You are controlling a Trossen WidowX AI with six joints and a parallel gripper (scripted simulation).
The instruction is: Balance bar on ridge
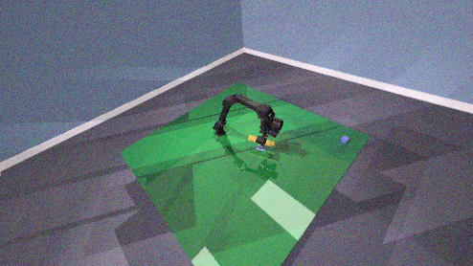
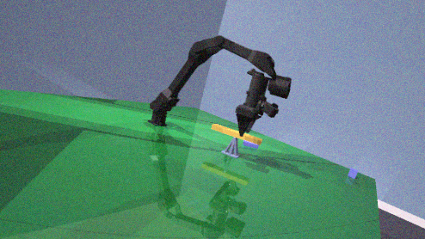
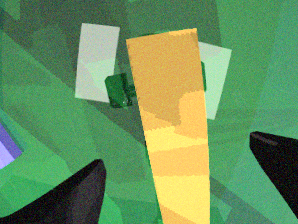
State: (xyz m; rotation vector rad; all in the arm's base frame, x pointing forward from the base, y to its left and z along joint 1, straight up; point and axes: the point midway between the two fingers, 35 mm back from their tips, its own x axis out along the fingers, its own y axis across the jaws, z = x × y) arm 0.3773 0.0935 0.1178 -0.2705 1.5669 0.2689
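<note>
The orange bar is 3 cm behind my gripper tip, 1 cm to the right of it and 1 cm below it. The rest, counted from my gripper tip: violet block (19 cm to the left, 8 cm below, 7 cm behind); then blue cube (41 cm to the left, 36 cm ahead, 7 cm below).
</note>
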